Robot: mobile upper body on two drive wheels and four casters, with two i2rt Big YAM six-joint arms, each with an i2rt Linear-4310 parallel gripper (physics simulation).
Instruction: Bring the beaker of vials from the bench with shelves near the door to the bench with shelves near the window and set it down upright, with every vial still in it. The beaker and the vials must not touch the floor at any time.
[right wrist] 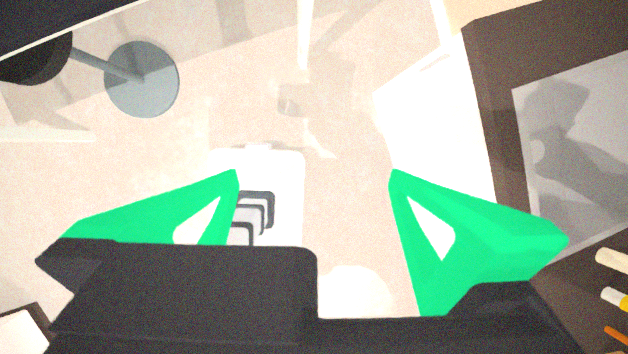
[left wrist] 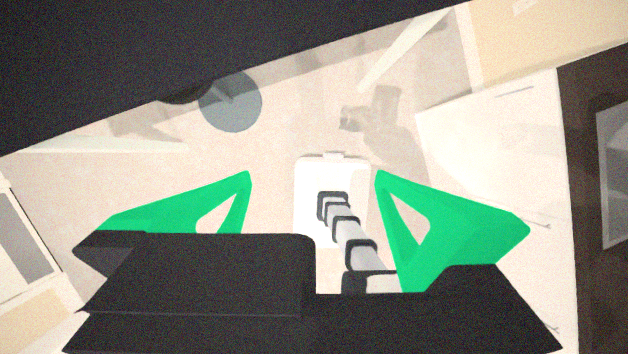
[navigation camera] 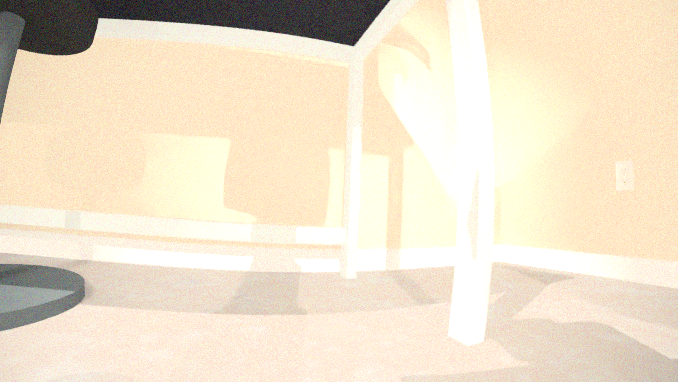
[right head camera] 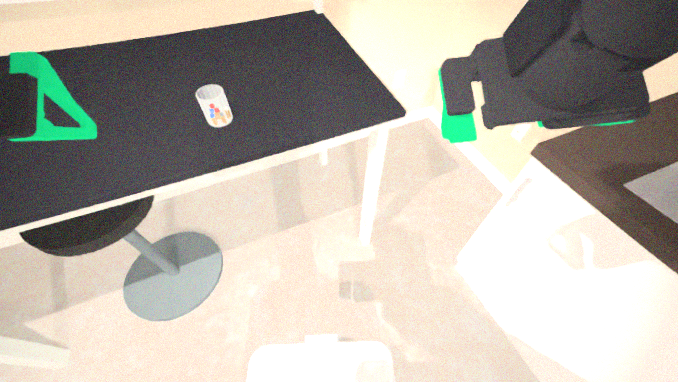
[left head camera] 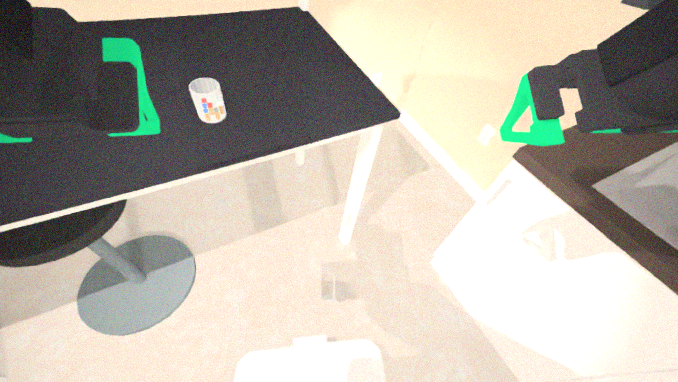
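Note:
The beaker of vials (left head camera: 208, 100) (right head camera: 215, 106) stands upright on the black bench top (left head camera: 280, 65) (right head camera: 300, 65), with small red, blue and orange vials inside. My left gripper (left wrist: 313, 177) is open and empty; in the left head camera it hangs to the left of the beaker, over the bench top, and one green finger shows beside it. My right gripper (right wrist: 313, 177) is open and empty. In both head cameras it is right of the bench's right end, near the brown-topped counter. The bench's shelves do not show in these views.
A round stool (left head camera: 60, 235) (right head camera: 90, 227) with a grey base (left head camera: 137, 285) (right head camera: 172, 277) is partly under the bench's front edge. A white bench leg (left head camera: 357, 190) (right head camera: 373, 190) (navigation camera: 470, 200) stands at the right. A white cabinet with a brown counter top (left head camera: 575, 175) (right head camera: 585, 160) and a sink is at the right.

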